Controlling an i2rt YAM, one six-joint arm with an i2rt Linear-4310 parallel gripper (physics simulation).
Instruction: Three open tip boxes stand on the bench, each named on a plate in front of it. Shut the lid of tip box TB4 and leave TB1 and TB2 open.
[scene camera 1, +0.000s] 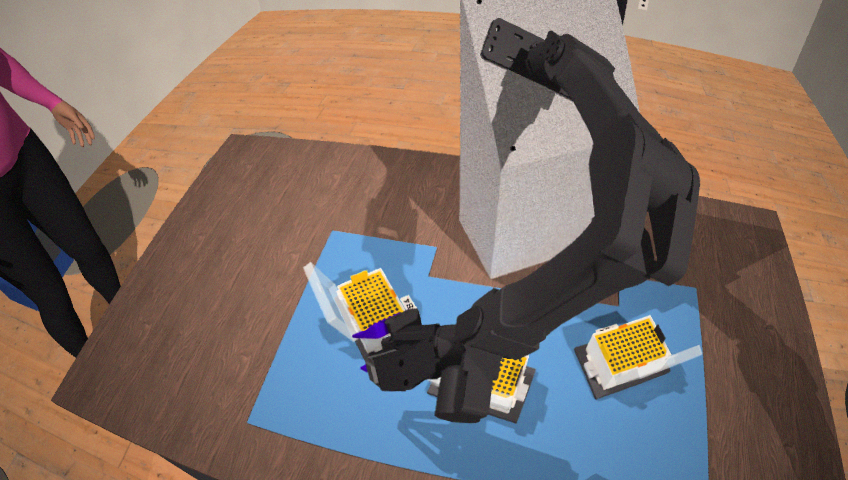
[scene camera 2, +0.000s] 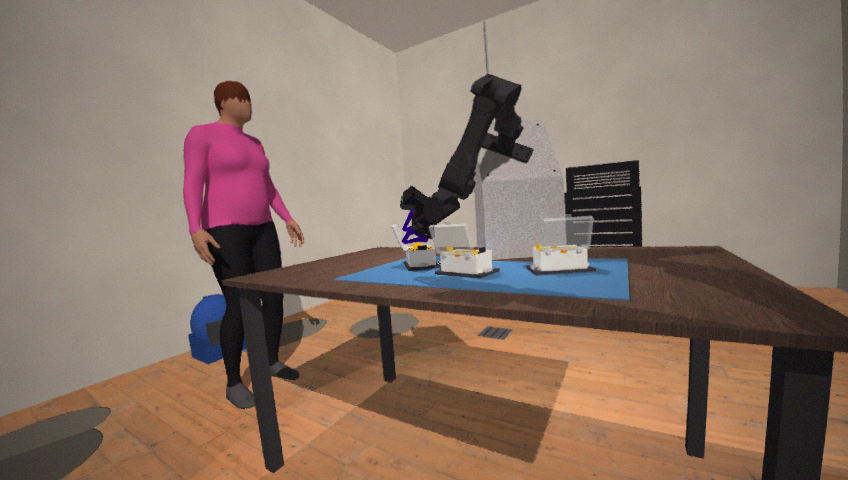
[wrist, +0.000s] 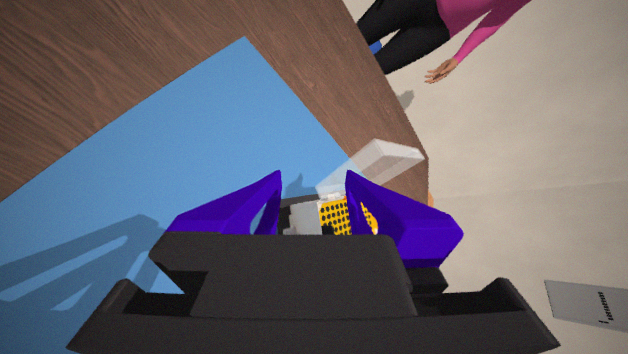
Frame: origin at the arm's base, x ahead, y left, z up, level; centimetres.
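Where they show: gripper, fingertip midpoint: (scene camera 1: 358, 351) (scene camera 2: 403, 236) (wrist: 313, 177); arm's base, link origin: (scene camera 1: 542, 62) (scene camera 2: 504, 147).
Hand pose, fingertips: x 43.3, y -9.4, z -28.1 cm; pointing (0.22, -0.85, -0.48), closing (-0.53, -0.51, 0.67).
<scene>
Each offset is from my fingertips to the centre of the thing. "spot": to the spot under its first point. Level surfaces: height alone.
Tip box TB4 {dx -11.4, dy -5.6, dz -4.9 cm} (scene camera 1: 370, 297) (scene camera 2: 420, 256) (wrist: 335, 215), white with a yellow rack, stands at the left of the mat, its plate {spot: dx -17.3, dy -2.3, dz -11.1 cm} (scene camera 1: 408, 303) partly hidden. Its clear lid {dx -5.8, dy -9.3, dz -0.9 cm} (scene camera 1: 321, 292) (scene camera 2: 396, 234) (wrist: 382, 159) stands open, tilted outward. My gripper (scene camera 1: 358, 352) (scene camera 2: 407, 237) (wrist: 313, 177) is partly open with empty purple fingers, low at the end of TB4; contact cannot be told. The middle tip box {dx -10.2, dy +16.6, dz -8.0 cm} (scene camera 1: 508, 375) (scene camera 2: 465, 261) has an open lid {spot: dx -1.1, dy +18.6, dz +0.6 cm} (scene camera 2: 450, 234). The right tip box {dx -24.1, dy +37.1, dz -8.0 cm} (scene camera 1: 632, 346) (scene camera 2: 560, 259) has an open lid {dx -18.3, dy +42.4, dz -0.9 cm} (scene camera 1: 685, 355) (scene camera 2: 568, 228). I cannot read which is TB1 or TB2.
The blue mat {dz -11.3 cm} (scene camera 1: 309, 380) (scene camera 2: 606, 282) (wrist: 200, 115) lies on the brown bench {dz -11.6 cm} (scene camera 1: 196, 267) (scene camera 2: 702, 285) (wrist: 100, 50). My arm (scene camera 1: 553, 285) (scene camera 2: 467, 154) reaches across and partly covers the middle box in scene camera 1. A grey speckled block (scene camera 1: 535, 202) (scene camera 2: 520, 208) stands behind. A person (scene camera 1: 35, 196) (scene camera 2: 235, 184) (wrist: 415, 30) stands beyond the left edge.
</scene>
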